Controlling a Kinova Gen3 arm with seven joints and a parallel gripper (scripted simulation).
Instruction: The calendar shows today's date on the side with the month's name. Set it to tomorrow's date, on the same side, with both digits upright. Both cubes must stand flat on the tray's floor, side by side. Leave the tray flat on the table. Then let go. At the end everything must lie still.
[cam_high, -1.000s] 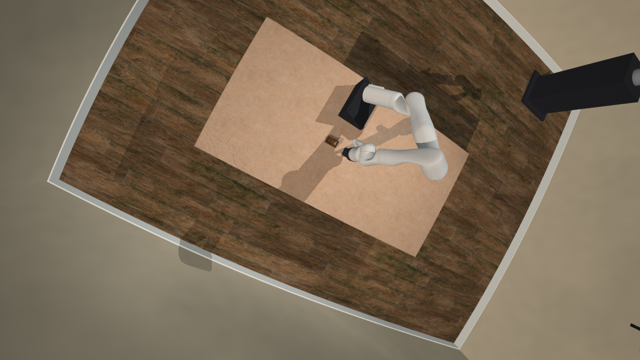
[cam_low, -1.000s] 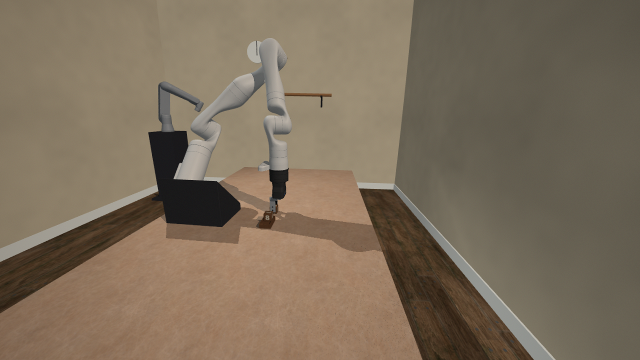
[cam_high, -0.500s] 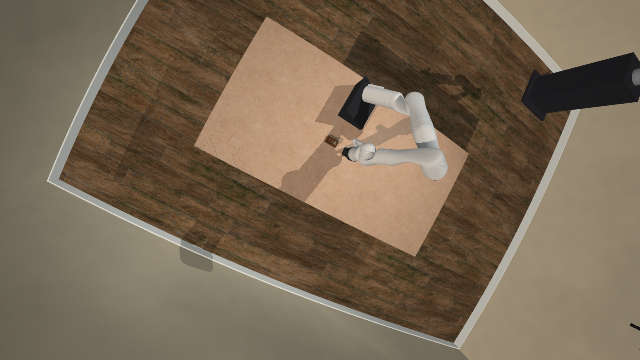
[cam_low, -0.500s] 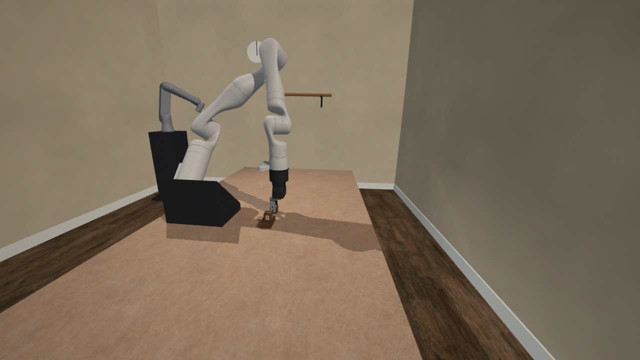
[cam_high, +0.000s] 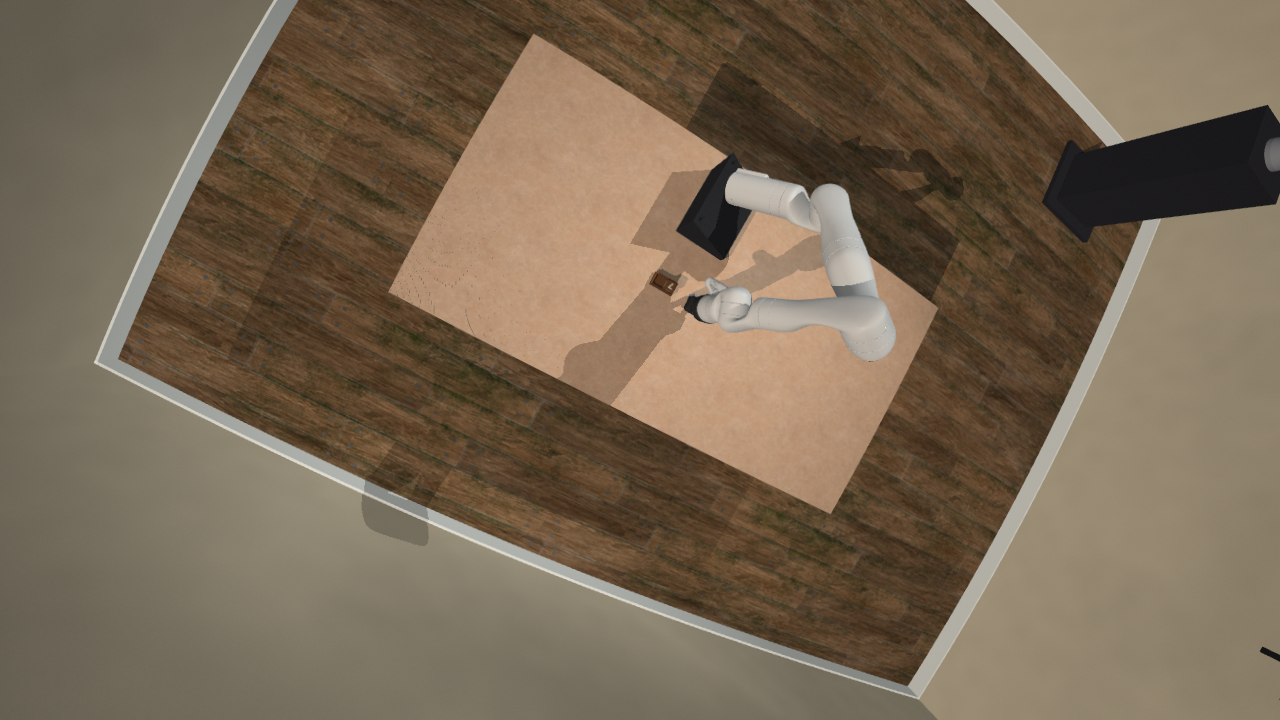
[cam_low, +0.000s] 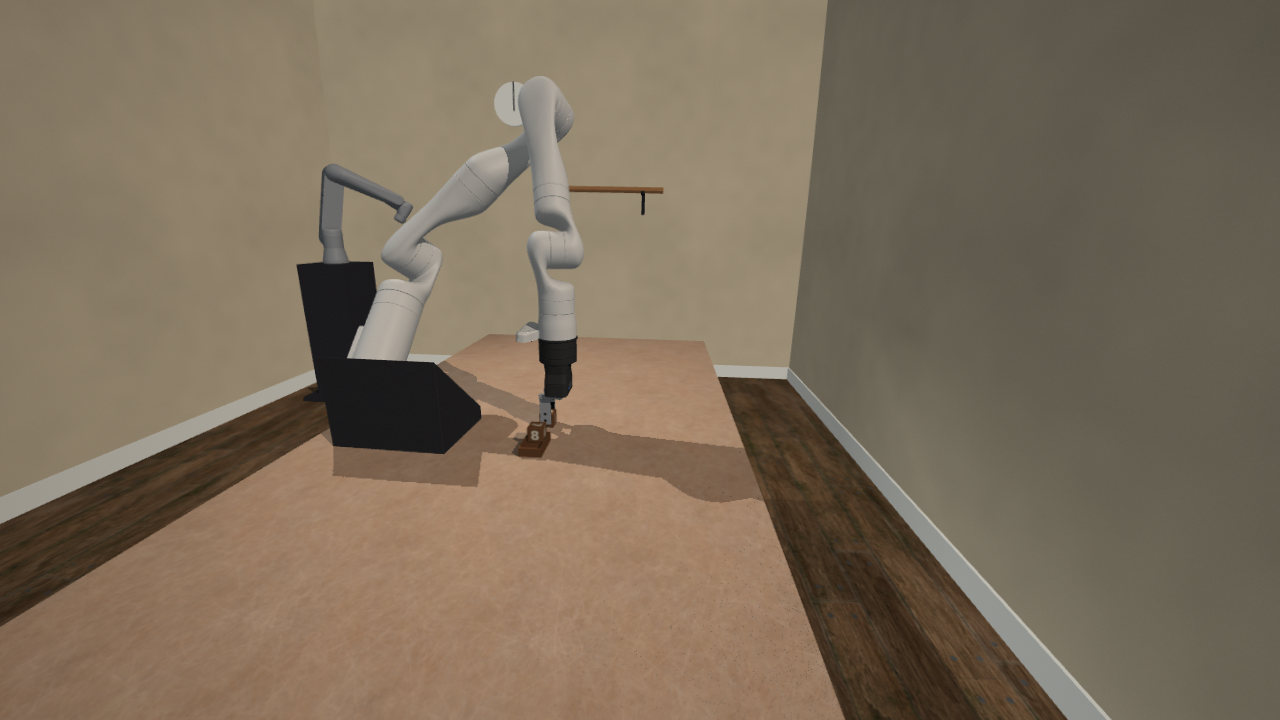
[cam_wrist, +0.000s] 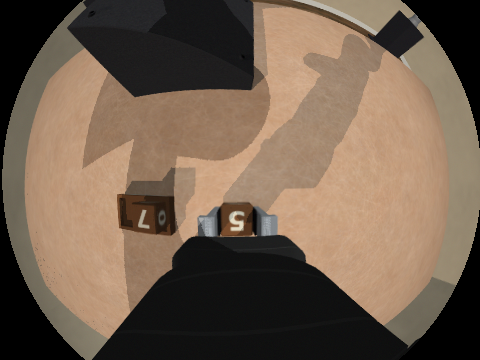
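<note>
Right now the brown cube is 1 cm below my hand. From my hand the other things lie so: dark wooden tray: 11 cm to the right, 2 cm below.
</note>
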